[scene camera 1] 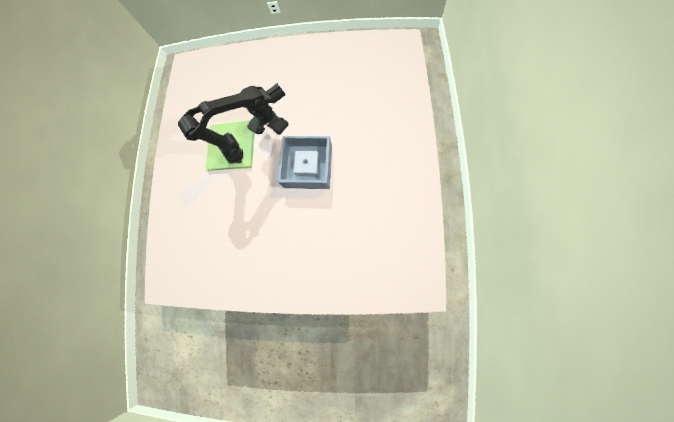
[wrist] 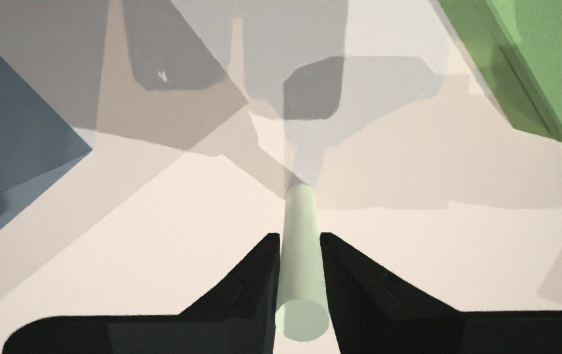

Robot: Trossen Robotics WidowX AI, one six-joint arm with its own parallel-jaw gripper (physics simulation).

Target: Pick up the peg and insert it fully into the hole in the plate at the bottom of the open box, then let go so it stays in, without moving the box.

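Places are measured from the arm's base along level axes (x ahead, y left, z up), in millimetres.
Pixels of known places: gripper, fingertip midpoint: (scene camera 1: 273, 125) (wrist: 299, 244); arm's base, link origin: (scene camera 1: 235, 156).
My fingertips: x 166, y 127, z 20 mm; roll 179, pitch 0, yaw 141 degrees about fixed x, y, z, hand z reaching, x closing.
For each thing: its top centre in the pictures, then the offset to it from my fingertips. "*": a spot on its surface instead. Level surfaces: height alone.
- pale green round peg, top centre: (wrist: 314, 321) 1 mm back, 1 mm left, 36 mm up
- open blue-grey box, top centre: (scene camera 1: 303, 158) 151 mm ahead, 174 mm right, 54 mm up
- light square plate, top centre: (scene camera 1: 305, 161) 151 mm ahead, 174 mm right, 17 mm up
- small dark hole, surface spot: (scene camera 1: 305, 161) * 146 mm ahead, 166 mm right, 5 mm down
- pale pink table top, surface height: 44 mm down
The pale green round peg (wrist: 301, 265) stands upright in the wrist view, with its lower end at the table. My gripper (scene camera 1: 268, 129) (wrist: 299, 244) is shut on the peg, with a black finger against each side. In the scene view the peg is too small and pale to make out clearly. The open blue-grey box (scene camera 1: 305, 185) (wrist: 35, 135) is to the right of the gripper. A light square plate (scene camera 1: 299, 170) lies on its bottom, with a small dark hole (scene camera 1: 305, 161) near the middle. The plate does not show in the wrist view.
A green square mat (scene camera 1: 216, 161) (wrist: 540, 40) lies under the arm's base, left of the box. The box's raised walls stand on the pale pink table top (scene camera 1: 300, 250). Shadows of the arm fall across the table around the peg and box.
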